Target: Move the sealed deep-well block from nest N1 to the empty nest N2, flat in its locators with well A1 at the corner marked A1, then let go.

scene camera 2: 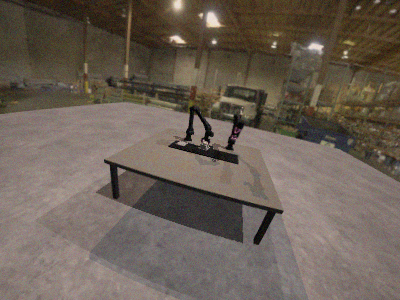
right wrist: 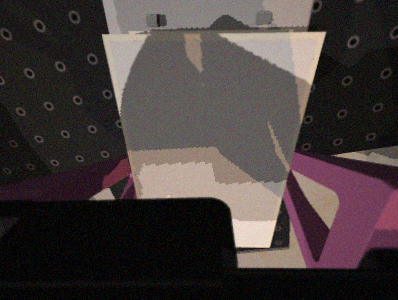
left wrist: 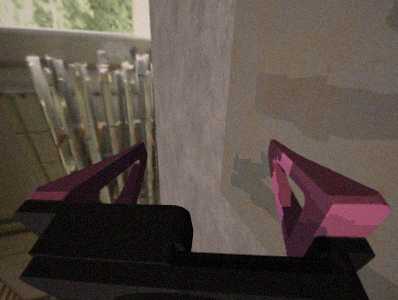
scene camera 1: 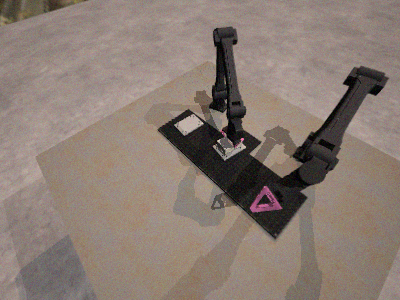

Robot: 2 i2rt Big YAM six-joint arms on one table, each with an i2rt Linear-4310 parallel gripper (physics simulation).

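Frame: origin at the left arm's base, x right, y back, z down, level; centimetres.
Where they show: left gripper, fingertip midpoint: (scene camera 2: 233, 136) (left wrist: 205, 147) (scene camera 1: 251, 208); right gripper, fingertip midpoint: (right wrist: 208, 157) (scene camera 1: 230, 142); left arm's base, origin of the base link: (scene camera 2: 229, 148); right arm's base, origin of the base link: (scene camera 2: 188, 139) (scene camera 1: 218, 106).
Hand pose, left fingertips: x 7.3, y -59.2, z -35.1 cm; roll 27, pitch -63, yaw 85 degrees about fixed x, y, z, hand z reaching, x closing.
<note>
Things, the pixels of their top centre, and the offset from my left fingertips. Level surfaces: height alone.
- sealed deep-well block, middle of its top: (right wrist: 209, 171) (scene camera 1: 230, 140) (scene camera 2: 204, 143) dx +30.6, dy +36.1, dz +27.0 cm
- nest N1, middle of its top: (scene camera 1: 229, 145) dx +30.6, dy +35.9, dz +31.6 cm
- black perforated board, its level: dz +33.8 cm
- empty nest N2, middle of its top: (scene camera 1: 188, 123) (scene camera 2: 181, 142) dx +62.5, dy +34.3, dz +31.6 cm
- tan table, its level: dz +35.1 cm
The sealed deep-well block (scene camera 1: 225, 146) (scene camera 2: 204, 146) (right wrist: 208, 96) is a pale box with a foil-like top. It sits at the light plate of nest N1 (scene camera 1: 233, 154) in the middle of the black perforated board (scene camera 1: 245, 180) (right wrist: 47, 96). My right gripper (scene camera 1: 231, 137) (scene camera 2: 205, 141) (right wrist: 208, 157) is shut on the block, one pink finger on each side. I cannot tell whether the block is lifted off the plate. The empty nest N2 (scene camera 1: 188, 124) (scene camera 2: 181, 143) is a light plate at the board's far left end. My left gripper (scene camera 1: 265, 200) (scene camera 2: 236, 130) (left wrist: 205, 147) is open and empty, held in the air over the board's near right end.
The board lies on a tan table (scene camera 1: 112, 193) (scene camera 2: 193, 174) with edges on all sides. Two small locator pins (right wrist: 155, 19) stand on the N1 plate behind the block. The left arm's base (scene camera 1: 315, 171) stands right of the board.
</note>
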